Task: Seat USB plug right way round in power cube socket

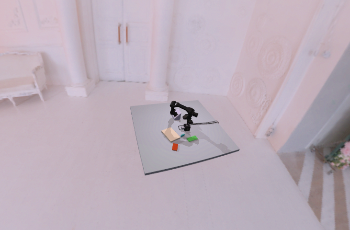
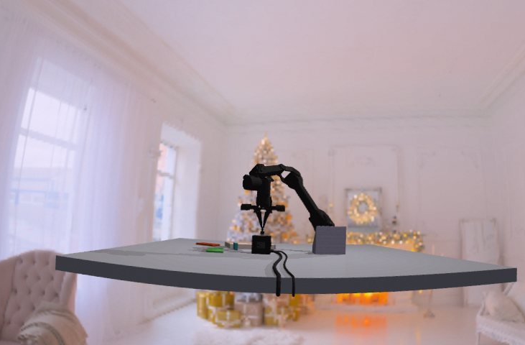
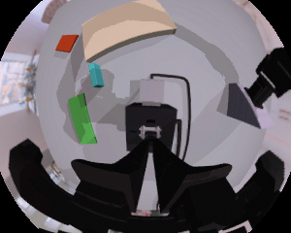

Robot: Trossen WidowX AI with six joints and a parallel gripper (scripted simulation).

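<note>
The dark USB plug is 20 mm below my gripper tip. Also, from my gripper tip: teal block (130 mm ahead, 100 mm to the right, 90 mm below); USB socket (40 mm below); green block (200 mm ahead, 20 mm to the left, 110 mm below).
</note>
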